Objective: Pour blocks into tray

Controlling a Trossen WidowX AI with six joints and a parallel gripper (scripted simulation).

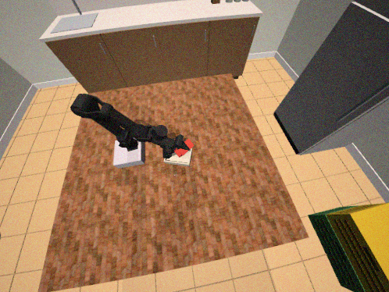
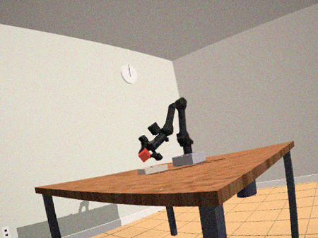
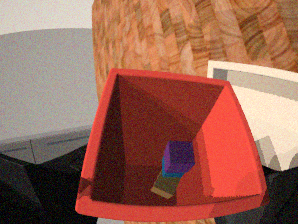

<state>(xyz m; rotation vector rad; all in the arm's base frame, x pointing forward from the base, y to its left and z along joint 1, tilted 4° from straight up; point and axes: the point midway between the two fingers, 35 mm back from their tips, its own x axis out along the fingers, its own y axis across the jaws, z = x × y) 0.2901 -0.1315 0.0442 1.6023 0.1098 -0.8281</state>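
Now: gripper tip 1 cm to the right of the purple block, 1 cm past it and 1 cm above it. Also, from my gripper tip: shallow cream tray (10 cm below, 6 cm behind, 2 cm to the left); red square cup (3 cm to the left, 1 cm ahead, 1 cm above).
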